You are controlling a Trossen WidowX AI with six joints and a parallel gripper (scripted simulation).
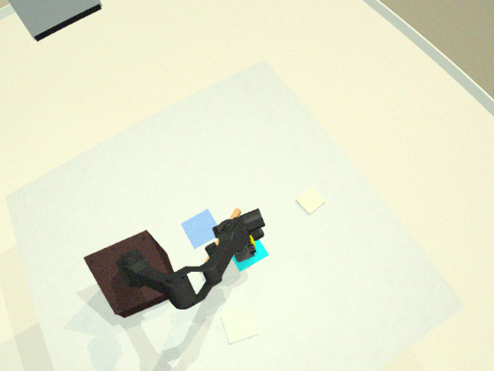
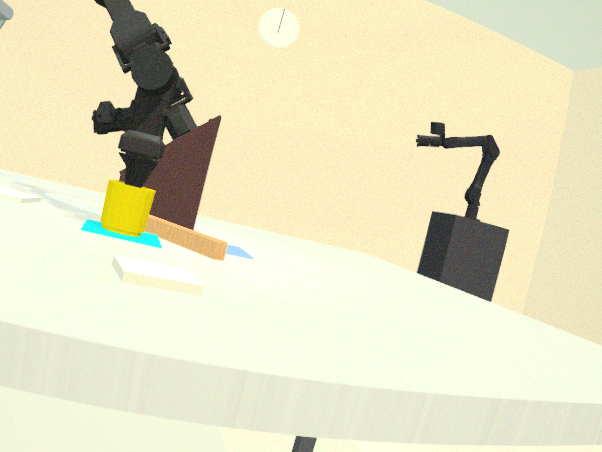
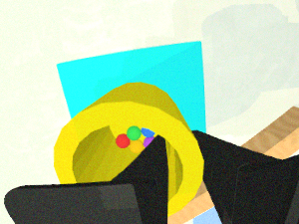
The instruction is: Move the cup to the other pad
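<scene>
Right now my gripper tip is 2 cm short of the yellow cup and 1 cm above it. Round my gripper tip: cyan pad (5 cm below, 3 cm ahead); then wooden bar (7 cm to the left, 4 cm below, 3 cm behind); then red marble (4 cm ahead, 3 cm below, 2 cm to the left).
</scene>
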